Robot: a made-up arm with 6 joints.
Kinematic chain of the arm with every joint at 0, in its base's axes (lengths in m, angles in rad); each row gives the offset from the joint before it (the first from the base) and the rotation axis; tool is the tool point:
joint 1: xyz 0 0 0.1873 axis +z
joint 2: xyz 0 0 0 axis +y
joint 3: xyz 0 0 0.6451 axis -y
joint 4: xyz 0 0 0 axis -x
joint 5: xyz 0.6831 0 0 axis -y
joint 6: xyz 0 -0.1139 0 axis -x
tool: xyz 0 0 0
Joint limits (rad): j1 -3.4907..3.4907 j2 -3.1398..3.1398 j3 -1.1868..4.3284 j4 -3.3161..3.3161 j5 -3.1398..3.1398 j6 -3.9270..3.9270
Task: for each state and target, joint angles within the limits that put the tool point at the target. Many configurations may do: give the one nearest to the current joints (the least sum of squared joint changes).
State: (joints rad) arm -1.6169 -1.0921 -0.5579 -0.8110 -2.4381 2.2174
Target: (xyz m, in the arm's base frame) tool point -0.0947 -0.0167 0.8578
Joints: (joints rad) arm -1.6789 -1.0566 -0.4187 -0.6253 -2.4381 2.2174
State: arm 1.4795 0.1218 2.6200 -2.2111 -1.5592 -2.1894
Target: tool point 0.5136 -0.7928 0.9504
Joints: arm 2.2095 -0.4435 2.5740 -2.1290 -1.5592 -2.1894
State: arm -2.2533 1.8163 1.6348 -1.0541 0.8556 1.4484
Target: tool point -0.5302 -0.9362 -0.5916
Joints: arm -2.0367 2.0819 1.4927 -1.0857 0.8556 1.4484
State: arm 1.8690 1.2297 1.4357 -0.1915 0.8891 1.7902
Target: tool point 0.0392 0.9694 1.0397
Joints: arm 1.6477 1.1055 2.0873 -0.0789 0.8891 1.7902
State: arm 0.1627 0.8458 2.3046 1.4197 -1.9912 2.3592
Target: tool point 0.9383 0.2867 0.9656
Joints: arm 0.3126 1.2725 2.1254 1.4321 -1.9912 2.3592
